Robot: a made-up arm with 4 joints.
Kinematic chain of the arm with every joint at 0, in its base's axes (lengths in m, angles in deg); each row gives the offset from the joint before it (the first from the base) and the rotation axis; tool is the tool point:
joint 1: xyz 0 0 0.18 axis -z
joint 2: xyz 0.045 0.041 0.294 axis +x
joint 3: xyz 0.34 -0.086 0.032 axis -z
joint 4: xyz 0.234 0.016 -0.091 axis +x
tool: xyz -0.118 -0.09 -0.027
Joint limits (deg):
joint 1: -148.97..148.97
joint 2: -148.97..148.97
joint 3: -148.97..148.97
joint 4: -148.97..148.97
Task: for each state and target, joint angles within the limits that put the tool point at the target. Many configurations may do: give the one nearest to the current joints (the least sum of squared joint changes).
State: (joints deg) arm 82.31 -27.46 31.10 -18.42
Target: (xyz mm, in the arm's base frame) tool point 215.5 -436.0 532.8
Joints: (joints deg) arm 44.35 -30.09 24.26 -21.91
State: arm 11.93 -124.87 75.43 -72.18
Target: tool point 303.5 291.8 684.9
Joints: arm -30.44 -109.16 49.34 -44.24
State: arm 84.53 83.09 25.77 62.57
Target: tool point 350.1 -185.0 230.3
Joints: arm 40.80 68.19 70.77 37.11
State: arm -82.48 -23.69 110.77 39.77
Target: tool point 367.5 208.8 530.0
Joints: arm -58.31 -49.11 89.79 54.24
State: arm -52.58 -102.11 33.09 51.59
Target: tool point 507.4 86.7 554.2
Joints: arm -24.63 -77.63 17.91 67.46
